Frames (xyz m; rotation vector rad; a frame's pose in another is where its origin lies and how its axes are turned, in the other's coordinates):
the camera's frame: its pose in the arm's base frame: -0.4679 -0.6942 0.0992 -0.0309 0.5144 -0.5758
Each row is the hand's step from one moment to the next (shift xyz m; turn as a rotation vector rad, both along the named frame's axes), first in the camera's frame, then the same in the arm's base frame.
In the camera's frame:
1: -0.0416 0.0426 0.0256 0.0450 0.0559 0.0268
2: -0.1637 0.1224 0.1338 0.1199 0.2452 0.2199
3: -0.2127 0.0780 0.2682 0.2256 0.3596 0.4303
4: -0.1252 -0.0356 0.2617 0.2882 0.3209 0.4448
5: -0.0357 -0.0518 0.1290 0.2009 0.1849 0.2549
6: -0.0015 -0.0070 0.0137 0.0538 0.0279 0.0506
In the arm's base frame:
1: 0.0041 0.0549 0.0342 0.0736 0.0203 -0.0066
2: 0.0088 0.1743 0.1709 0.3157 0.1183 0.0960
3: 0.0145 0.1476 0.3182 0.5496 0.1351 0.2123
4: 0.0159 0.0065 0.2918 0.5815 0.0678 0.2030
5: 0.0089 -0.0393 0.1377 0.3593 0.0208 0.0998
6: 0.0018 -0.0066 0.0138 0.0768 -0.0106 0.0150

